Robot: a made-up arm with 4 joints.
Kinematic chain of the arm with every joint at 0, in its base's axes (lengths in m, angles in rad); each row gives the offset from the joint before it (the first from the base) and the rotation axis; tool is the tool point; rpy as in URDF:
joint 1: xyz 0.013 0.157 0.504 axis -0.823 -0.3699 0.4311
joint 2: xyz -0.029 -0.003 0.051 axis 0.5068 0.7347 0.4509
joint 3: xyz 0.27 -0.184 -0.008 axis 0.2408 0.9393 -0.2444
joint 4: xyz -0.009 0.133 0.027 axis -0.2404 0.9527 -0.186
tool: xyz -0.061 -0.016 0 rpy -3.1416 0 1.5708
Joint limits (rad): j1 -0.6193..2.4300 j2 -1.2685..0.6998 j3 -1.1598..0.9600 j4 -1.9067..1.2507
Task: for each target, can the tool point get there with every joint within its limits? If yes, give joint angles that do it. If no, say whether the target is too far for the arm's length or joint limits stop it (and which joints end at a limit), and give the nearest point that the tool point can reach.
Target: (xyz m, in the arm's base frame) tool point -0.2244 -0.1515 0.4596
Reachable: no: joint limits stop it (at a limit: joint 1, joint 2, joint 3) | nearest point 0.0363 -0.0896 0.5879 | short by 0.297 m
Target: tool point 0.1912 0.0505 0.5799
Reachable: yes | joints 0.0132 -0.3066 -0.2105 -0.7558
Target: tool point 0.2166 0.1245 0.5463
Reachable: yes | joints 0.0263 0.3358 0.2498 0.2100
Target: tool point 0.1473 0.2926 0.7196
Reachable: yes | joints 0.8285 -0.1969 0.4029 0.8032
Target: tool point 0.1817 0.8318 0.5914
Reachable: no: too far | nearest point 0.0780 0.5127 0.5657 | short by 0.337 m
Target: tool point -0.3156 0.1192 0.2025
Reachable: no: joint limits stop it (at a limit: joint 1, joint 2) | nearest point -0.2842 0.2717 0.3638 | short by 0.224 m
